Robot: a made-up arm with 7 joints.
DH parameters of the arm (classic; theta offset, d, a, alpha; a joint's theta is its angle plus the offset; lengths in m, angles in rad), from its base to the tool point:
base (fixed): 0 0 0 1.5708
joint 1: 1.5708 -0.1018 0 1.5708
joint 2: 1.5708 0 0 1.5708
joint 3: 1.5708 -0.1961 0 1.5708
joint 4: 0 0 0 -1.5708
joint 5: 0 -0.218 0 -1.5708
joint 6: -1.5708 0 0 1.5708
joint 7: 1.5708 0 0 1.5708
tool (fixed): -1.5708 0 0 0
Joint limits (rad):
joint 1: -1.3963..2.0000
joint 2: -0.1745..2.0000
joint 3: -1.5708..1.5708
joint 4: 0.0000..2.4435
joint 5: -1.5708..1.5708
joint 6: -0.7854..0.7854
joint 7: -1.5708..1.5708
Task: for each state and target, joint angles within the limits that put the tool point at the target. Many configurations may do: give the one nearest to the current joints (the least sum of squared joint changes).
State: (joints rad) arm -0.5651 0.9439 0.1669 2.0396 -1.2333 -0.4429 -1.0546
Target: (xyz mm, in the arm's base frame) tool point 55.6 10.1 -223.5
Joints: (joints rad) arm -0.5822 0.2100 -0.6252 1.8617 -1.2333 -0.4429 -1.0546
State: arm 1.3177 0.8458 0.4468 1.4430 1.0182 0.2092 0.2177
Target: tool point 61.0 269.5 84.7
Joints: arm 1.0231 0.4247 0.9627 2.1523 1.0182 0.2092 0.2177
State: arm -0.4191 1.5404 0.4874 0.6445 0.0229 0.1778 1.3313
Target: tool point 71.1 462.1 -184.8
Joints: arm 0.1205 1.0352 0.3698 0.2403 0.0229 0.1778 1.3313
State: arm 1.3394 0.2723 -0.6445 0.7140 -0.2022 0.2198 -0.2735
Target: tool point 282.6 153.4 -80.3
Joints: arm 0.7364 0.8472 -0.7764 1.5358 -0.2022 0.2198 -0.2735
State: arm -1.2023 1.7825 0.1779 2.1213 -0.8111 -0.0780 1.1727
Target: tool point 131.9 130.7 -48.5
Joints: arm -0.8652 1.5775 0.5116 2.4416 -0.8111 -0.0780 1.1727
